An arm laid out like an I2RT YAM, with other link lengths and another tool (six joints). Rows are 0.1 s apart.
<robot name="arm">
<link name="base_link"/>
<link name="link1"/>
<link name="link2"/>
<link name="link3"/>
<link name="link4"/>
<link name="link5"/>
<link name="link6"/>
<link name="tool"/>
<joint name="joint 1" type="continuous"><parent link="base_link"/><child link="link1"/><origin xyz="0 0 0.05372"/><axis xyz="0 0 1"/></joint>
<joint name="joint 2" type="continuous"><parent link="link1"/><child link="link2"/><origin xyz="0.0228 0.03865 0.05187" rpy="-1.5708 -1.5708 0"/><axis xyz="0 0 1"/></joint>
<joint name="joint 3" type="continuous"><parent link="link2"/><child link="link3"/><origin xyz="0 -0.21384 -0.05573" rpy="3.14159 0 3.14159"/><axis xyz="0 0 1"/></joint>
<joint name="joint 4" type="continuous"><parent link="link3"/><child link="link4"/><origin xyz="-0.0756 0.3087 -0.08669"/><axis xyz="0 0 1"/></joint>
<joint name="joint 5" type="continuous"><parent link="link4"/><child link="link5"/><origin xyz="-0.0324 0.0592 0.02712" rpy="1.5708 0 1.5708"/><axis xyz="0 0 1"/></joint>
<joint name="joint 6" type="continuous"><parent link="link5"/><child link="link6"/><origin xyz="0.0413 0 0.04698" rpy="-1.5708 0 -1.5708"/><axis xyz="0 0 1"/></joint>
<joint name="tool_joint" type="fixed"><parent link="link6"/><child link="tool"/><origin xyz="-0.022 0.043 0.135" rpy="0 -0.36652 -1.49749"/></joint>
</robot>
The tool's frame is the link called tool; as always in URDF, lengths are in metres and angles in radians. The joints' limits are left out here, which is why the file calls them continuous.
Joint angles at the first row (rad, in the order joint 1, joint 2, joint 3, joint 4, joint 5, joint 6):
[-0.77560, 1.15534, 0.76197, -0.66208, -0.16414, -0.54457]
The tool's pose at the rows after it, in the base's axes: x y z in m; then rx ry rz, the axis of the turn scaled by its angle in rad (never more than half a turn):
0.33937 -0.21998 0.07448 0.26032 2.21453 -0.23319
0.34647 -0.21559 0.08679 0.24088 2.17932 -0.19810
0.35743 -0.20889 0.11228 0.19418 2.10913 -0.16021
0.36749 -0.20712 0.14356 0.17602 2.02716 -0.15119
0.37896 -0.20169 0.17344 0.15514 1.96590 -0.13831
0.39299 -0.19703 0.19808 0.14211 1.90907 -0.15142
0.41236 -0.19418 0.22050 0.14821 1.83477 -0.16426
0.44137 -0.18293 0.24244 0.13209 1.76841 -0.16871
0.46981 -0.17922 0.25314 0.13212 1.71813 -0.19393
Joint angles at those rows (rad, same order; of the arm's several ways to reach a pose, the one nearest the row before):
[-0.77621, 1.15528, 0.77823, -0.66910, -0.19894, -0.54589]
[-0.77542, 1.14802, 0.79806, -0.67741, -0.24361, -0.54896]
[-0.77437, 1.12319, 0.82723, -0.68146, -0.31206, -0.55989]
[-0.77087, 1.09985, 0.86605, -0.67073, -0.35955, -0.53844]
[-0.75052, 1.09739, 0.92346, -0.67147, -0.38826, -0.51145]
[-0.71126, 1.10648, 0.97070, -0.63797, -0.37810, -0.46641]
[-0.66262, 1.13609, 1.01401, -0.56138, -0.35721, -0.39448]
[-0.58310, 1.20245, 1.08513, -0.48123, -0.31369, -0.32950]
[-0.51851, 1.29155, 1.15130, -0.39252, -0.25022, -0.27995]

